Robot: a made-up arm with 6 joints. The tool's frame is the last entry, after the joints.
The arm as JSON. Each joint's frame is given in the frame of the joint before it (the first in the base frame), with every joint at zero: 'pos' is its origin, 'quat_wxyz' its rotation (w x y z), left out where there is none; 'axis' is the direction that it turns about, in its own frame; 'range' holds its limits. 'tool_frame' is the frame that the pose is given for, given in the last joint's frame.
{
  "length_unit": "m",
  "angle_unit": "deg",
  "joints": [
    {
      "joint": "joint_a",
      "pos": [
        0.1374,
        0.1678,
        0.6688
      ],
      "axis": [
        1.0,
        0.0,
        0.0
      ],
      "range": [
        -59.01,
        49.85
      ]
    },
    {
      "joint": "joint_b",
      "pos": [
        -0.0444,
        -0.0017,
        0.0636
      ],
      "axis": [
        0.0,
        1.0,
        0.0
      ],
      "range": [
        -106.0,
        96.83
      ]
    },
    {
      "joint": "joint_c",
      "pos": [
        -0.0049,
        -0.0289,
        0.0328
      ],
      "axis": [
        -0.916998,
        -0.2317,
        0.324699
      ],
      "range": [
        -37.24,
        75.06
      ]
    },
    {
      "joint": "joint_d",
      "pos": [
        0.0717,
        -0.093,
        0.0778
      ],
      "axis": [
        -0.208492,
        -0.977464,
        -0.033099
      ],
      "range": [
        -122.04,
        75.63
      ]
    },
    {
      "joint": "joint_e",
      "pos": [
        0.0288,
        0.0,
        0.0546
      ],
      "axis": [
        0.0,
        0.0,
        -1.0
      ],
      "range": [
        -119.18,
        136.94
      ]
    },
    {
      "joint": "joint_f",
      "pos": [
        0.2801,
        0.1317,
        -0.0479
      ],
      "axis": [
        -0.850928,
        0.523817,
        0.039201
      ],
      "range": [
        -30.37,
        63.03
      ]
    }
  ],
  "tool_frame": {
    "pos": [
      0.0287,
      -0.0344,
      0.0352
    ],
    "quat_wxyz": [
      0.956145,
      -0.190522,
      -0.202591,
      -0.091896
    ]
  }
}
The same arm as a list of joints. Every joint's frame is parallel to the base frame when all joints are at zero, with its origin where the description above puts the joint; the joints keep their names.
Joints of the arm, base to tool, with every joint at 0 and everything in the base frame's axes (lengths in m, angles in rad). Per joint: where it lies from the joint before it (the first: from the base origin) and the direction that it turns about. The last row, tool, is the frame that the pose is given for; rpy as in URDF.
joint_a: axis +x xyz 0.1374 0.1678 0.6688
joint_b: axis +y xyz -0.0444 -0.0017 0.0636
joint_c: axis -0.916998 -0.2317 0.324699 xyz -0.0049 -0.0289 0.0328
joint_d: axis -0.208492 -0.977464 -0.033099 xyz 0.0717 -0.093 0.0778
joint_e: axis -z xyz 0.0288 0 0.0546
joint_f: axis -0.850928 0.523817 0.039201 xyz 0.2801 0.1317 -0.0479
tool: xyz 0.0287 -0.0344 0.0352 rpy -0.3692 -0.4361 -0.1089
Joint limits (rad, base to tool): -1.0299..0.87 -1.85..1.69 -0.65..1.31 -2.13..1.32 -2.0801..2.3901 -0.5301..1.1001

